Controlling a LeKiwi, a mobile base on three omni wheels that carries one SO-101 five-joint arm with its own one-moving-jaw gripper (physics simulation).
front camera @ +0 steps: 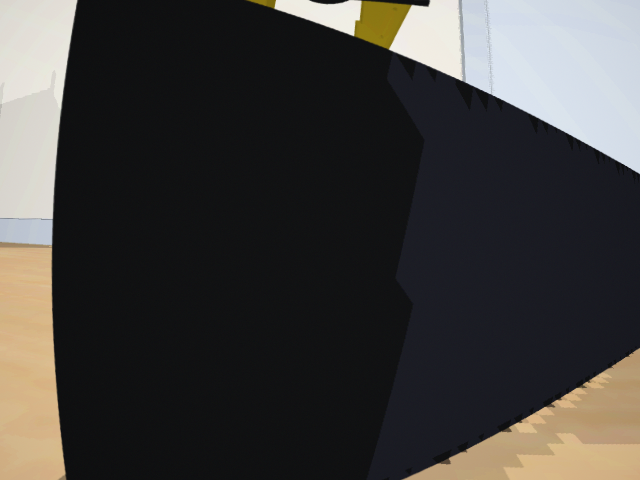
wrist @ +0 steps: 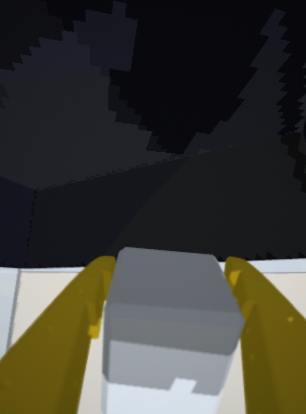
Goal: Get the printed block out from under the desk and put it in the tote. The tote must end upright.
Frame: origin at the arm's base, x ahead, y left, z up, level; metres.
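Seen in the pictures: hand, tool point: [wrist: 114,272].
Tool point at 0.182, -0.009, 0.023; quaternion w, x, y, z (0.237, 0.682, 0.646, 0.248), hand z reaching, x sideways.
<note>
Offsets run from my tool point to a thing's top centre, as dx, dy, dz. "*": to the spot under its first point. Level surfaces: height alone.
The black tote {+0.064, -0.045, -0.012} [front camera: 232,258] [wrist: 70,225] stands very close and fills most of the front view; it looks upright. In the wrist view its dark inner surfaces spread beyond the jaws. My gripper [wrist: 170,265] is shut on the grey printed block {* -0.007, +0.015, +0.003} [wrist: 170,285], with a yellow jaw against each side. In the front view parts of the yellow jaws show above the tote's rim. Their tips and the block are hidden behind the near wall there. How far the block is above the tote's bottom I cannot tell. The desk does not show in either view.
Wood floor {dz -0.112} [front camera: 25,335] shows left of the tote and at the lower right of the front view. A pale wall [front camera: 25,155] and a light blue door [front camera: 558,62] stand behind the tote.
</note>
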